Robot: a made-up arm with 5 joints.
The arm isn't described. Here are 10 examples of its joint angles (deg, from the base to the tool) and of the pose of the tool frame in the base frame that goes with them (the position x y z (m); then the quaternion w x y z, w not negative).
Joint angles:
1: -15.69 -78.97 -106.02 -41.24 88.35
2: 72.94 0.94 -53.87 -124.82 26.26
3: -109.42 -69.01 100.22 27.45 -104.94
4: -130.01 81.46 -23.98 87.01 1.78
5: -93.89 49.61 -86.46 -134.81 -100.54
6: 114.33 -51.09 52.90 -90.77 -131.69
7: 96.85 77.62 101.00 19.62 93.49
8: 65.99 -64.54 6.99 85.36 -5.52
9: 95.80 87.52 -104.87 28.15 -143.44
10: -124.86 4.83 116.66 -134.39 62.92
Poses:
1: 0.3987 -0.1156 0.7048 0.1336 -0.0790 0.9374 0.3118
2: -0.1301 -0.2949 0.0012 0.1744 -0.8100 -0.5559 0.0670
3: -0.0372 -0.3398 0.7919 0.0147 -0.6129 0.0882 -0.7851
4: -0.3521 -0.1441 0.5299 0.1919 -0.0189 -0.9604 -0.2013
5: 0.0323 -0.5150 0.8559 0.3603 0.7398 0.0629 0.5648
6: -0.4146 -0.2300 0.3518 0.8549 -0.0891 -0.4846 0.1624
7: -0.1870 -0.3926 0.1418 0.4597 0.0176 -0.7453 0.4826
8: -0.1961 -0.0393 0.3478 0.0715 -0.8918 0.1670 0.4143
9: -0.2080 0.2327 0.2675 0.1212 0.4023 -0.6496 -0.6336
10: -0.1653 -0.3661 0.5207 0.0311 0.2870 -0.9245 0.2488
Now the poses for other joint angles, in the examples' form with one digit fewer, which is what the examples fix.
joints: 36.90 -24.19 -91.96 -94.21 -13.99
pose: 0.360 -0.441 0.237 0.238 0.677 0.688 0.109
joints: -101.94 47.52 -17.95 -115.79 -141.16
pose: -0.361 -0.177 0.724 0.170 -0.959 0.218 0.064
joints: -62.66 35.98 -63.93 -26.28 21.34
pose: -0.057 -0.638 1.160 0.618 0.025 -0.295 0.728
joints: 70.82 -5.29 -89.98 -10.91 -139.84
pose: -0.215 -0.314 0.333 0.668 0.669 -0.205 -0.254
